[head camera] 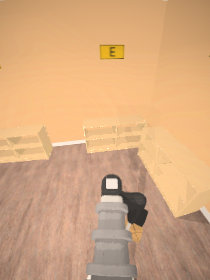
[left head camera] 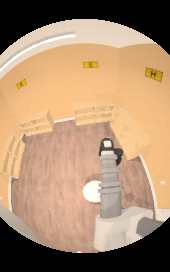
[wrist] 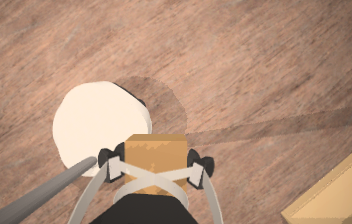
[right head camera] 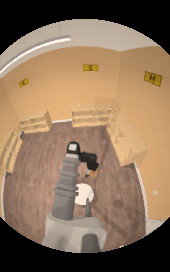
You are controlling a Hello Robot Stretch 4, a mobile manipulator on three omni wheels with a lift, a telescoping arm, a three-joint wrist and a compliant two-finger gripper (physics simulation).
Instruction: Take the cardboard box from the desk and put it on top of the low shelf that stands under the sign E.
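Places are measured from the robot's base along level axes (x ahead, y left, z up), in centimetres.
Pixels of known places: gripper, fingertip midpoint: (wrist: 157,158) (right head camera: 89,171); robot's base, link origin: (left head camera: 93,190) (wrist: 110,127) (right head camera: 81,193).
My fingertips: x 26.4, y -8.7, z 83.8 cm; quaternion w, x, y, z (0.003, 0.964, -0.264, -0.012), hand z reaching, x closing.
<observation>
Ahead of a thing's pixels: the offset from my fingertips to its top centre. "spot": to the spot under its first point.
The cardboard box {dy -1.7, dx -0.7, dz +3.9 cm} (head camera: 136,233) (right head camera: 93,174) (wrist: 156,156) is held between the two fingertips of my gripper (wrist: 157,158), above the floor. In the wrist view a finger pad stands against each side of it. In the head camera view the box is partly behind the arm and wrist. The low shelf {spot: dy +0.4, dx +166.3, dz -49.9 cm} (head camera: 115,135) (left head camera: 94,113) (right head camera: 92,115) stands against the far wall under the yellow sign E (head camera: 112,52) (left head camera: 90,65) (right head camera: 90,67). The gripper is apart from the shelf, with floor between them. The desk does not show in these views.
A second low shelf (head camera: 175,172) (left head camera: 131,134) (right head camera: 126,140) stands along the right wall, close to the E shelf's right end. Another shelf (head camera: 46,141) (left head camera: 36,123) (right head camera: 35,122) stands to the left. My round white base (left head camera: 93,191) (right head camera: 84,194) (wrist: 100,125) is below the arm.
</observation>
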